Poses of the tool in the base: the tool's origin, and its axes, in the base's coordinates. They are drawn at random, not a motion.
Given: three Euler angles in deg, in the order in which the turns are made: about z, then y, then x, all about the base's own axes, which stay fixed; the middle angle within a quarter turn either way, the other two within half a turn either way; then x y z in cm.
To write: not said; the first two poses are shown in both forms.
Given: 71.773, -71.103, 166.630, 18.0, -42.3, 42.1
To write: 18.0, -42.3, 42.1, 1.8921, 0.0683, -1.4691
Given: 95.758, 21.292, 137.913, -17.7, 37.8, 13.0
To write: -17.7, 37.8, 13.0, -2.6900, -0.6943, -1.6927
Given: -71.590, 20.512, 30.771, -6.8, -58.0, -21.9
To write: -6.8, -58.0, -21.9, -0.1530, 0.6194, -1.1990
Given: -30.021, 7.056, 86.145, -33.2, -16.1, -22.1
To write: -33.2, -16.1, -22.1, 1.4933, 0.5309, 0.0842
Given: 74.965, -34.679, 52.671, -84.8, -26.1, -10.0
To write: -84.8, -26.1, -10.0, -0.2493, -1.0303, 1.1433
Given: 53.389, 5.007, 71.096, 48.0, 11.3, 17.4
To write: 48.0, 11.3, 17.4, 1.0680, -0.8369, 0.4800
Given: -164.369, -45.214, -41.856, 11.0, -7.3, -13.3
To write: 11.0, -7.3, -13.3, 0.9816, 0.3356, -2.3724
